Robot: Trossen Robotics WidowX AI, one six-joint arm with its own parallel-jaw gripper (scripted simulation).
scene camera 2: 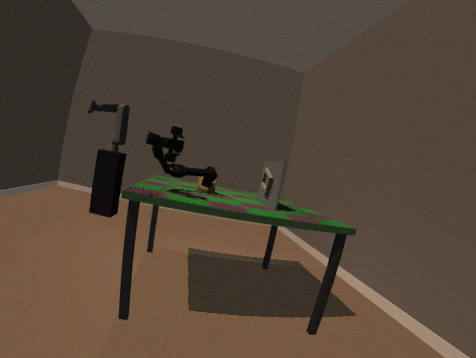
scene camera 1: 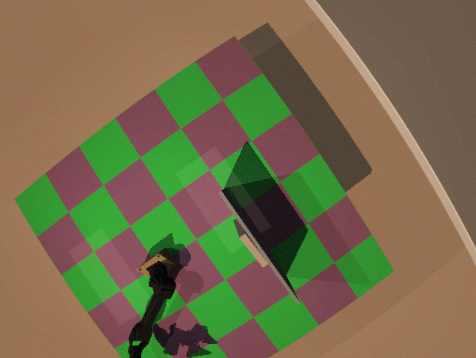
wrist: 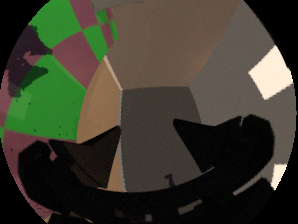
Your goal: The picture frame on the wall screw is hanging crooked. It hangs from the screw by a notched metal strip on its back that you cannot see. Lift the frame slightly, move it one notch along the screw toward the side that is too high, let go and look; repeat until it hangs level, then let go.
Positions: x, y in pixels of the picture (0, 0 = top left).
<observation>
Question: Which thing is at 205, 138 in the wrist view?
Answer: My gripper.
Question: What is my gripper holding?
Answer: Nothing.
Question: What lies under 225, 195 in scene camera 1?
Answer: A wall panel.
</observation>
